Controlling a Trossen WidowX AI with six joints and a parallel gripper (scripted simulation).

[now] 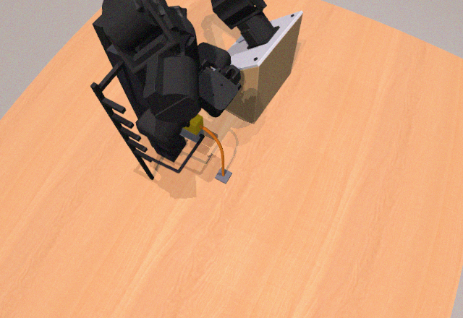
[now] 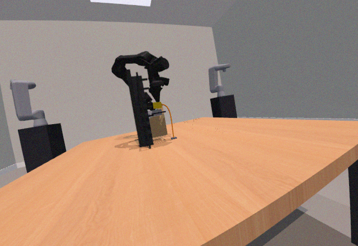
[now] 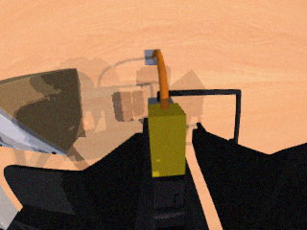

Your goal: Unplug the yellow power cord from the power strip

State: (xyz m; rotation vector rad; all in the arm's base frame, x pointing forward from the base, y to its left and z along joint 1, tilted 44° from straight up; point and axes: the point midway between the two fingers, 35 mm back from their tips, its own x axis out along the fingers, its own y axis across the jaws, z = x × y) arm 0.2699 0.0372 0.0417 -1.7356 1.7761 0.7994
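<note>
My gripper tip is 30 mm to the left of the yellow plug and 10 mm above it. Round my gripper tip: grey anchor plate: 50 mm to the left, 220 mm below.
</note>
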